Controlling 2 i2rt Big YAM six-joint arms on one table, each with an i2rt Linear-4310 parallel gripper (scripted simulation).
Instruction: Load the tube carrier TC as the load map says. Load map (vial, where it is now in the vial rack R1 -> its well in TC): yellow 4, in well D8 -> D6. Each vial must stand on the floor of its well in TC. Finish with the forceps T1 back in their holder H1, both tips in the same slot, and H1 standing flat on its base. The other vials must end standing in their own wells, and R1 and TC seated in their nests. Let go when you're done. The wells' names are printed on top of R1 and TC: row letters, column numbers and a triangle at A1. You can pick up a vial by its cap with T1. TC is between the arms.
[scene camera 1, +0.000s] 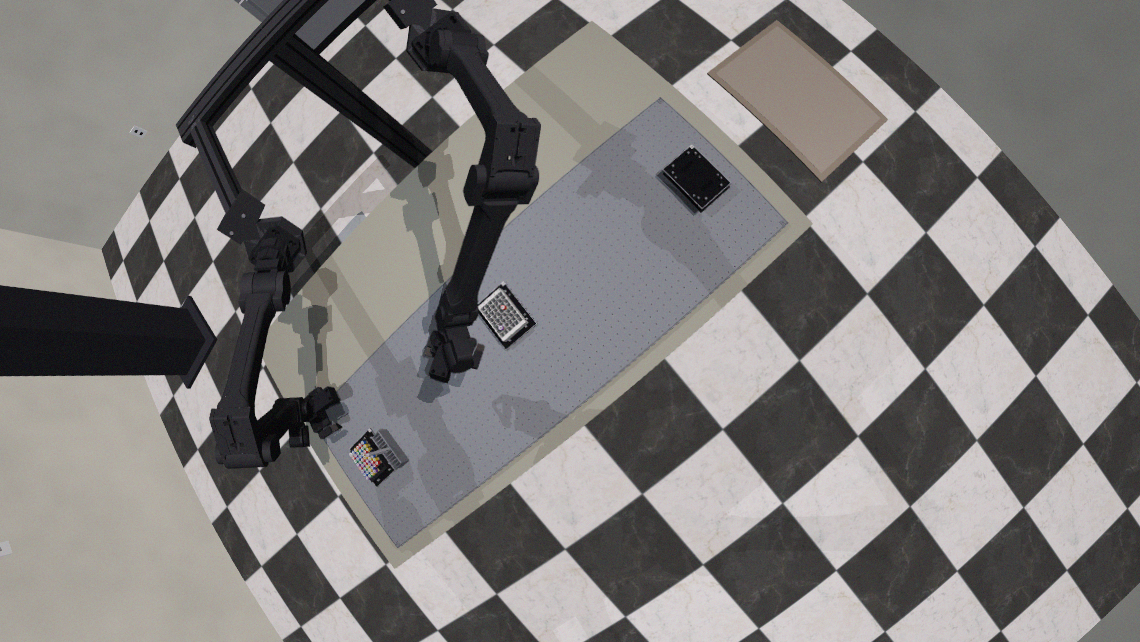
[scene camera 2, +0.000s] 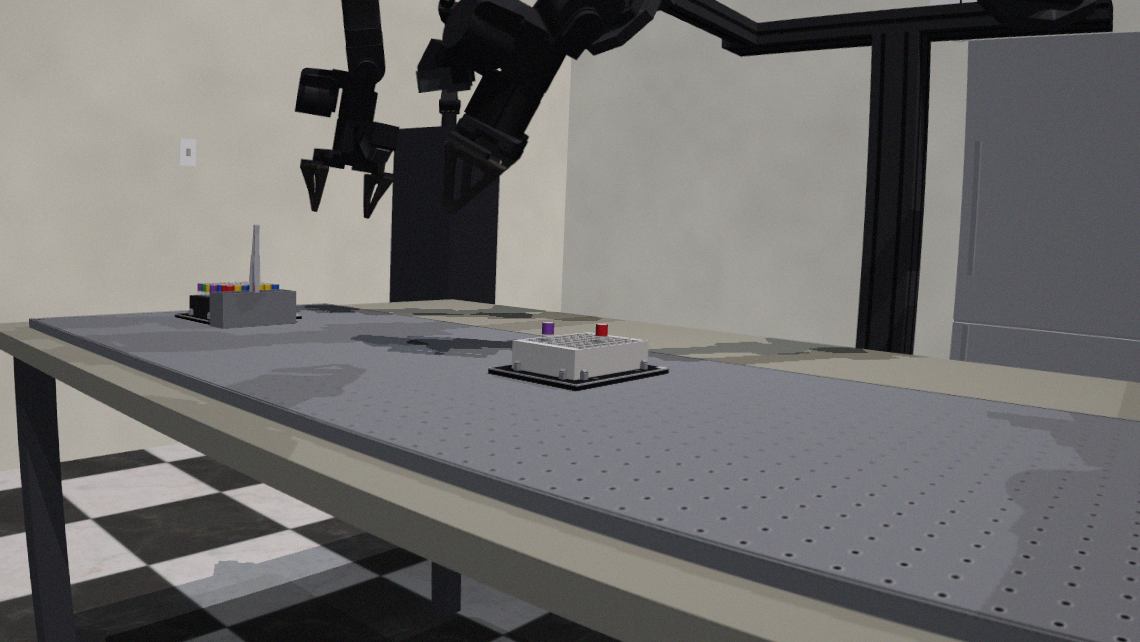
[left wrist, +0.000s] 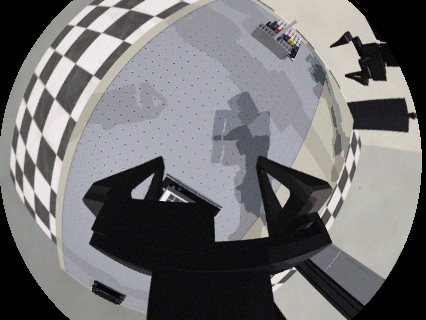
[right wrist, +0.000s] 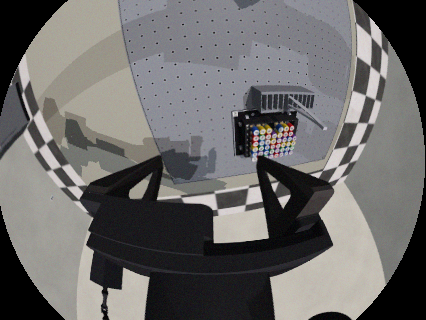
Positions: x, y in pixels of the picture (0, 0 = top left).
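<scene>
Left gripper (scene camera 2: 457, 204), 0.92 m from the lens. Right gripper (scene camera 2: 340, 214), 1.34 m from the lens. White tube carrier TC (scene camera 2: 574, 352), 0.8 m from the lens. Grey holder H1 (scene camera 2: 268, 307), 1.25 m from the lens. Marked spots on white tube carrier TC and grey holder H1: 0.59 m apart.
</scene>
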